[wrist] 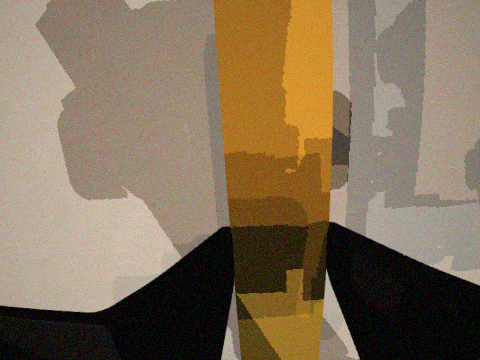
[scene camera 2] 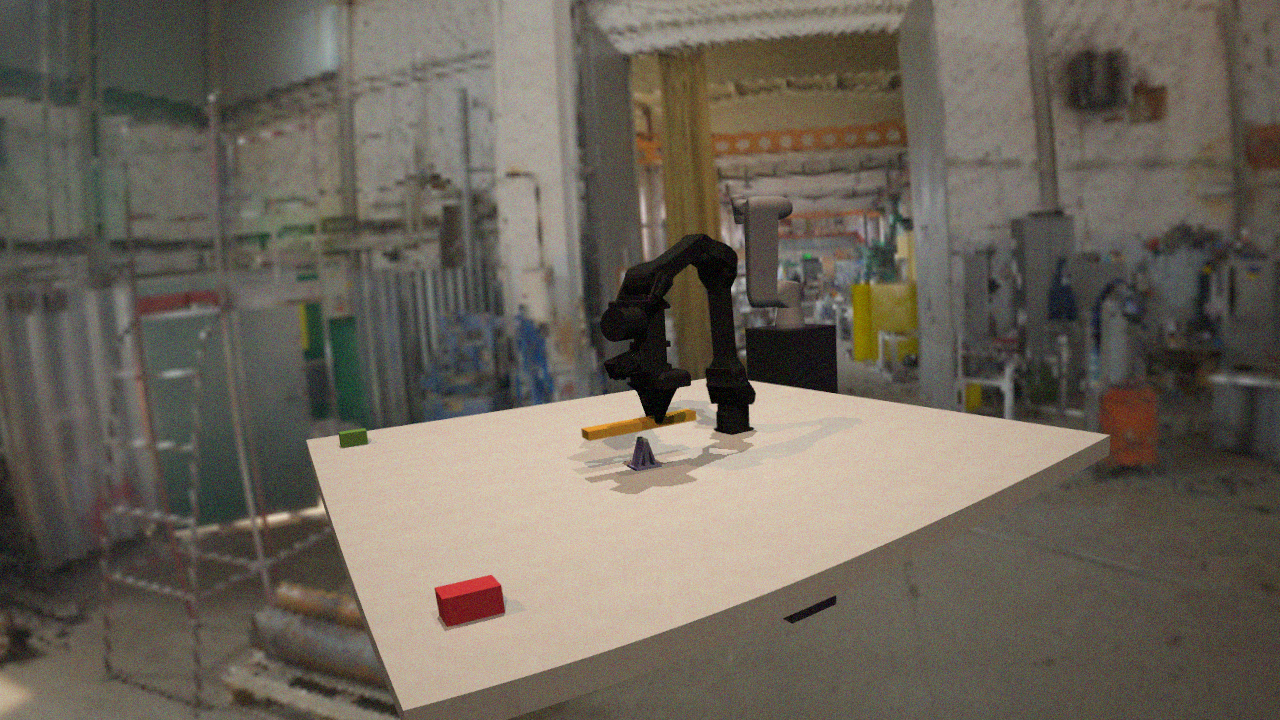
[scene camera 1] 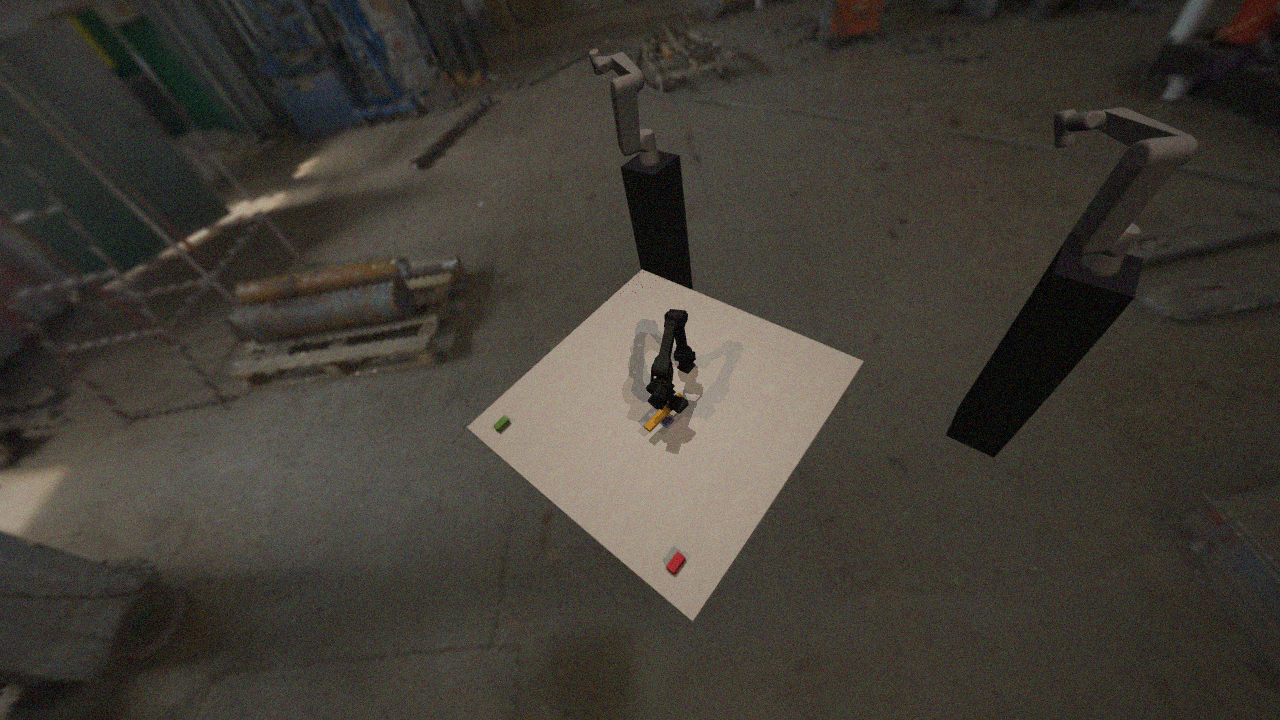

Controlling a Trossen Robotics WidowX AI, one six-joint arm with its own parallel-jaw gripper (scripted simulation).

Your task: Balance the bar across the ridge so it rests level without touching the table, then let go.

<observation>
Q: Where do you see a bar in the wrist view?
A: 275, 71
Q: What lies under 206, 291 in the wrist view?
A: The gripper.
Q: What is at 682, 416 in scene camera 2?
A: A bar.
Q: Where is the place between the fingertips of the gripper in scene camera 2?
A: At 654, 421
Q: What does the gripper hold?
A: A bar.
</observation>
